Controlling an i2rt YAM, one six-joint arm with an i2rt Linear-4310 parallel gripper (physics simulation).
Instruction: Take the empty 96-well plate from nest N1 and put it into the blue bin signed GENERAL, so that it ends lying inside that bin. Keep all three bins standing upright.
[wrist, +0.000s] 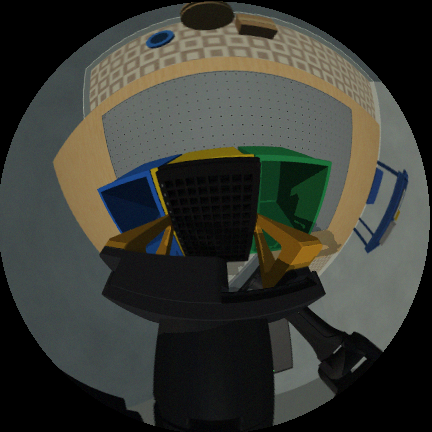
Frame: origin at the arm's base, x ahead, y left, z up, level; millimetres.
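Where they show: gripper, fingertip midpoint: (213, 217); arm's base, origin of the base link: (251, 276).
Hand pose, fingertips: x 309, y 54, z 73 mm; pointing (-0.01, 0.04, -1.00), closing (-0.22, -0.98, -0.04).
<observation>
Things, the pixels of their centre, and the offset from my fingertips. "spot": a spot on its surface instead. Level surfaces: height alone.
- black 96-well plate, body centre: (213, 223) 4 mm back, 1 mm left, 5 mm up
- yellow bin, surface spot: (215, 153) spot: 48 mm ahead, 11 mm right, 108 mm down
- blue bin, body centre: (156, 200) 23 mm back, 147 mm left, 132 mm down
- green bin, body centre: (272, 189) 47 mm back, 115 mm right, 132 mm down
- grey perforated board, its level: 222 mm down
- wooden table top, its level: 235 mm down
My gripper (213, 217) is shut on the black 96-well plate (212, 200), with one orange finger at each long side. The plate hangs in front of the yellow bin (215, 153), whose far rim and left edge show around it. The blue bin (129, 202) stands upright to the left, with part of its inside showing and its near part hidden behind the left finger. The green bin (295, 192) stands upright to the right, partly behind the plate and the right finger. The signs on the bins do not show, and nest N1 cannot be made out.
A grey perforated board (225, 107) lies behind the bins, framed by a wooden table top (75, 165). Beyond are a patterned rug (120, 70), a blue ring-shaped object (149, 43), a round brown object (206, 15) and a brown box (256, 26). A blue frame (389, 215) stands at the right.
</observation>
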